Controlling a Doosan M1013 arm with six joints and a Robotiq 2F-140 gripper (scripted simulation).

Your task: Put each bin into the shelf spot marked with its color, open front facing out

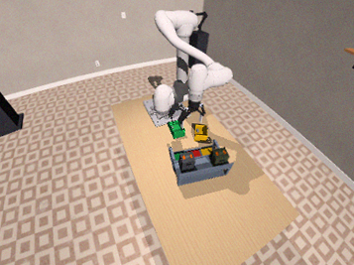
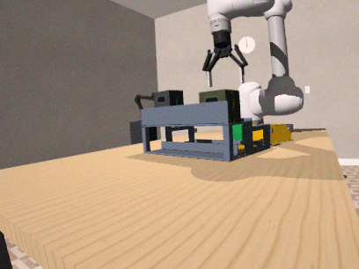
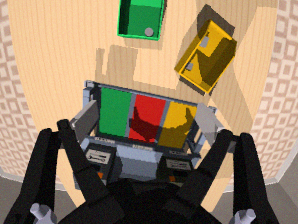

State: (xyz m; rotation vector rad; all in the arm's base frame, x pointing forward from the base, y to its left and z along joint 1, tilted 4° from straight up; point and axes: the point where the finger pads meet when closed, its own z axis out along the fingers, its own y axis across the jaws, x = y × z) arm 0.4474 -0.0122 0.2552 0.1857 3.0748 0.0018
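The yellow bin is 50 mm behind my hand, 170 mm to the left of it and 220 mm below it. Also, from my hand: dark box 200 mm ahead, 160 mm to the right, 100 mm below; green bin 190 mm behind, 220 mm below.
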